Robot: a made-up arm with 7 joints.
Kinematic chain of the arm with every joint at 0, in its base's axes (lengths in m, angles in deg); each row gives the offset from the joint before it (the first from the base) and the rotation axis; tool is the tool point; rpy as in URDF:
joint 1: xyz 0 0 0 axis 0.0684 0.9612 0.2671
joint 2: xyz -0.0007 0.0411 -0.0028 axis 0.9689 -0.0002 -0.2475
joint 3: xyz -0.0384 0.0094 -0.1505 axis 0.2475 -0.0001 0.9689
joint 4: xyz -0.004 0 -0.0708 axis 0.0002 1 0
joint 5: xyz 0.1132 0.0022 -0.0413 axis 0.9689 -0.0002 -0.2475
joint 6: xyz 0.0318 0 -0.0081 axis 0.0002 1 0
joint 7: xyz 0.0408 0 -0.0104 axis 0.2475 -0.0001 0.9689
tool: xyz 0 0 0 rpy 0 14.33 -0.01
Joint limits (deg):
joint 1: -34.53..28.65
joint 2: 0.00..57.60
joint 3: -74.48..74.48
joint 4: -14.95..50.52
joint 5: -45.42..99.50
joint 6: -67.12..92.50
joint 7: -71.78..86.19
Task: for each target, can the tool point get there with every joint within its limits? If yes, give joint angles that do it. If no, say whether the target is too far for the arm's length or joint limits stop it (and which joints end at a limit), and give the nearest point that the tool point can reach.
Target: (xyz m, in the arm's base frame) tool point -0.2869 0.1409 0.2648
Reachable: no: joint limits stop it (at a limit: joint 1, joint 3, joint 4, joint 5, joint 6) | nearest point -0.0214 0.2976 0.0340 | short by 0.385 m
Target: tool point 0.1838 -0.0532 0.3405
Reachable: no: joint limits stop it (at a limit: joint 1, joint 2, joint 4) | nearest point 0.1815 0.2043 0.0525 | short by 0.386 m
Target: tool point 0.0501 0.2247 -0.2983
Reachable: yes | joints 10.35 41.99 -13.06 27.91 10.92 -35.55 -47.32
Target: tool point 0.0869 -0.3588 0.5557
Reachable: no: too far | nearest point 0.1455 -0.1154 -0.1164 | short by 0.717 m
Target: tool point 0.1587 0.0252 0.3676
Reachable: no: joint limits stop it (at a limit: joint 1, joint 2, joint 4) | nearest point 0.1572 0.2271 0.0706 | short by 0.359 m
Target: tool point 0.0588 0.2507 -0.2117
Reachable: yes | joints 3.19 9.08 54.94 -6.59 70.27 -10.08 -21.46
